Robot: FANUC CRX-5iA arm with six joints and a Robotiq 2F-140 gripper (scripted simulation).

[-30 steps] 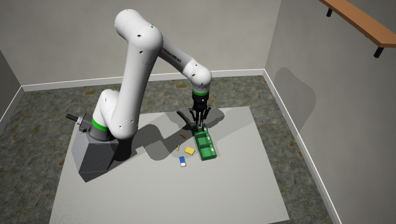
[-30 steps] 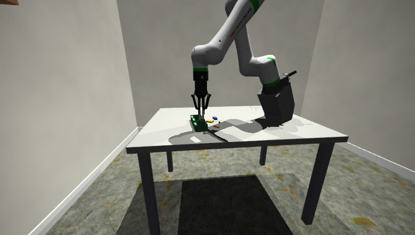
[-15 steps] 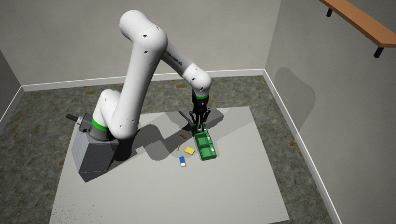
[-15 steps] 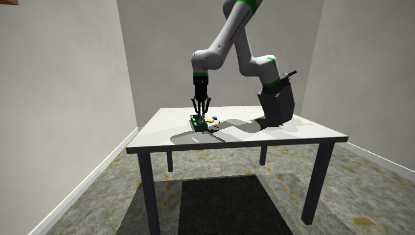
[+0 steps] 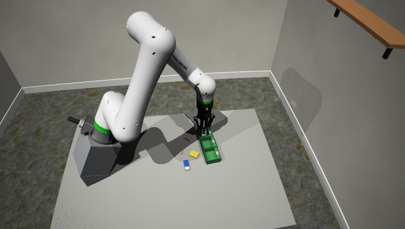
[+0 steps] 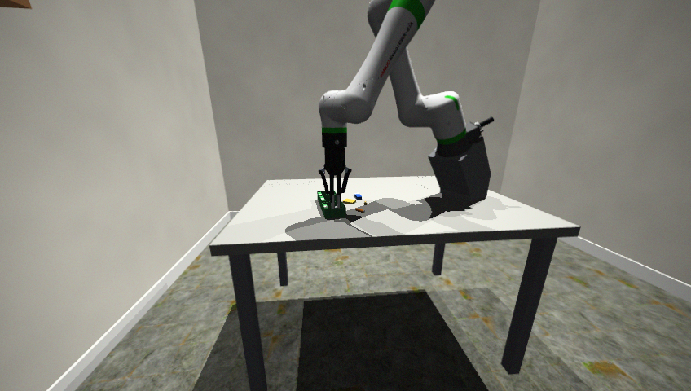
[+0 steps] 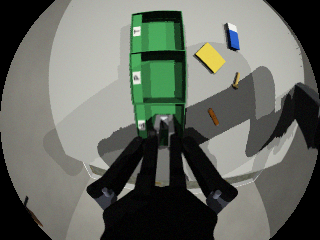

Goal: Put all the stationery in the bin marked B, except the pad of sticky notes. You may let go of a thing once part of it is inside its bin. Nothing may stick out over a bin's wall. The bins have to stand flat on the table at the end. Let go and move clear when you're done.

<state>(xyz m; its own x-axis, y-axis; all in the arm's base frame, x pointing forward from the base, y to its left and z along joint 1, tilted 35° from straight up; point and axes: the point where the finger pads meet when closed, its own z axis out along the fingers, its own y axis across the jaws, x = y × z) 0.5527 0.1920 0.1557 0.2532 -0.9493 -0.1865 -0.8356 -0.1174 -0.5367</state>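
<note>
My gripper is now 90 mm past the white eraser, 230 mm to the left of it and 40 mm above it. From my hand the other things lie so: sticky notes (50 mm behind, 150 mm to the right, 50 mm below); then grey-white object (30 mm below); then tan piece (120 mm behind, 120 mm to the right, 40 mm below).
</note>
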